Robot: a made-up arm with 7 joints. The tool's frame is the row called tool.
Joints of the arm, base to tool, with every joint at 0 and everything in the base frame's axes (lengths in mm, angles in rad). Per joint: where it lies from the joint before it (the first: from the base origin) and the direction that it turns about. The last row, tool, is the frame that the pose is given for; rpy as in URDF.
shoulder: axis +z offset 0 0 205.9
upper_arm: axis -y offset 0 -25.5 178.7
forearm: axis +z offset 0 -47.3 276.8
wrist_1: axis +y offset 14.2 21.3 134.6
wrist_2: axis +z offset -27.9 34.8 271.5
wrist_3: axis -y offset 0 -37 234.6
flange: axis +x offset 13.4 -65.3 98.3
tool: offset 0 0 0 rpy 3.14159 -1.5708 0
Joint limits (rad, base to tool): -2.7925..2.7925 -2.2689..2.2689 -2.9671..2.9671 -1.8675..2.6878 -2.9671..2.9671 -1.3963..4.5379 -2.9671..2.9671
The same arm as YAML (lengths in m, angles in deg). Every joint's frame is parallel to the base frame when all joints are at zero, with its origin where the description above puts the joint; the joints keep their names.
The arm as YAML. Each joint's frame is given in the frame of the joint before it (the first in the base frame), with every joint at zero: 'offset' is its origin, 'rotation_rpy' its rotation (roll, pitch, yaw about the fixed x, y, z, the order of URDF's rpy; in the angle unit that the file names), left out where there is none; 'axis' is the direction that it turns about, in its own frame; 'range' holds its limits. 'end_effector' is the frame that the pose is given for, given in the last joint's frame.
length_unit: m
angle_unit: deg
chain:
  - id: shoulder
    offset: [0.0, 0.0, 0.2059]
    axis: [0.0, 0.0, 1.0]
    range: [-160.0, 160.0]
  - id: upper_arm
    offset: [0.0, -0.0255, 0.1787]
    axis: [0.0, -1.0, 0.0]
    range: [-130.0, 130.0]
  - id: forearm
    offset: [0.0, -0.0473, 0.2768]
    axis: [0.0, 0.0, 1.0]
    range: [-170.0, 170.0]
  - id: wrist_1
    offset: [0.0142, 0.0213, 0.1346]
    axis: [0.0, 1.0, 0.0]
    range: [-107.0, 154.0]
  - id: wrist_2
    offset: [-0.0279, 0.0348, 0.2715]
    axis: [0.0, 0.0, 1.0]
    range: [-170.0, 170.0]
  - id: wrist_3
    offset: [0.0, -0.037, 0.2346]
    axis: [0.0, -1.0, 0.0]
    range: [-80.0, 260.0]
  - id: flange
    offset: [0.0134, -0.0653, 0.0983]
    axis: [1.0, 0.0, 0.0]
    range: [-170.0, 170.0]
end_effector:
  offset: [0.0, 0.0, 0.0]
  rotation_rpy: [180.0, -90.0, 0.0]

